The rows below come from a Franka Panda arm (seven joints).
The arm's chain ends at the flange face. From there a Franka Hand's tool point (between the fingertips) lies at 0.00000 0.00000 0.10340 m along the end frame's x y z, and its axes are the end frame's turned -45 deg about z.
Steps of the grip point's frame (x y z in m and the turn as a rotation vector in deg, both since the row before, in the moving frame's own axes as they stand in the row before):
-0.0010, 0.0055, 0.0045, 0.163, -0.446, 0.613
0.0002, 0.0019, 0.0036, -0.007, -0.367, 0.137
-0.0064, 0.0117, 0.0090, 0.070, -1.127, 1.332
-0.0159, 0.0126, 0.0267, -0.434, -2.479, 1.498
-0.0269, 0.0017, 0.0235, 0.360, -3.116, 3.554
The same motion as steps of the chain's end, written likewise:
0.0040, 0.0042, 0.0045, -0.200, -0.431, 0.613
0.0019, 0.0007, 0.0036, -0.264, -0.255, 0.137
0.0053, 0.0115, 0.0090, -0.747, -0.846, 1.332
0.0003, 0.0165, 0.0268, -2.060, -1.446, 1.498
-0.0133, 0.0168, 0.0237, -1.949, -2.458, 3.554

